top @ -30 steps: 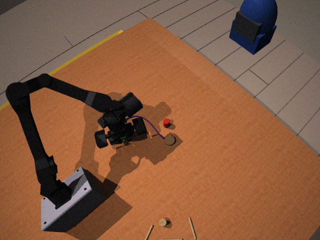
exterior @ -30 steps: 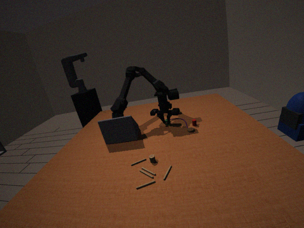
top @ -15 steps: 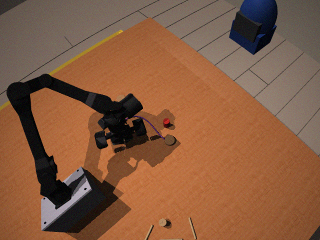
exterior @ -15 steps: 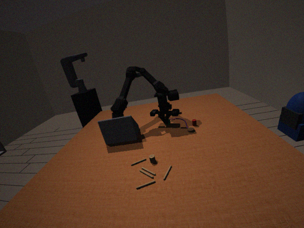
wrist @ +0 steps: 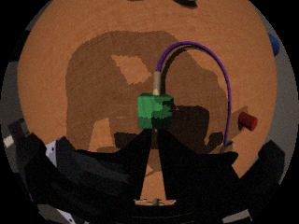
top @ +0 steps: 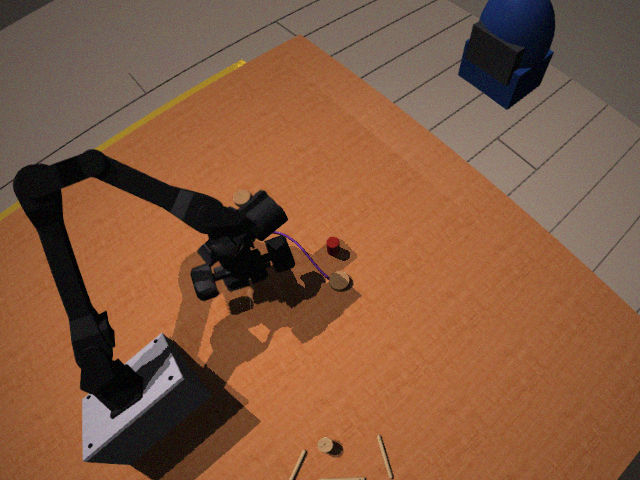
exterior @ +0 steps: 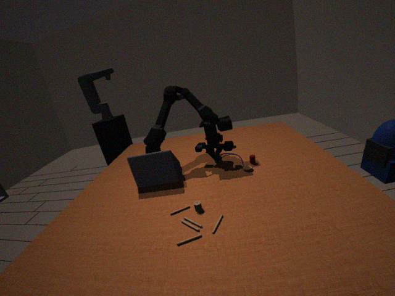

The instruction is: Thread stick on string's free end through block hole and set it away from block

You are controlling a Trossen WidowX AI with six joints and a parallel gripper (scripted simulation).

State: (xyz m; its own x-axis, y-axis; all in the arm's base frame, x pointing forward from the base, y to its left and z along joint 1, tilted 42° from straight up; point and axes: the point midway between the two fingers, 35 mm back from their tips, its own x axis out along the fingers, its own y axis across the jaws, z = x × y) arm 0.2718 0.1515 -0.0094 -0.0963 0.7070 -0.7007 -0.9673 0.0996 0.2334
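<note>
Now: the green block 20 mm to the left of my gripper tip. Also, from my gripper tip: red cylinder (180 mm ahead, 30 mm to the right, 10 mm above); round wooden button (150 mm ahead, 100 mm to the right); thin wooden stick (40 mm to the left, 10 mm ahead).
</note>
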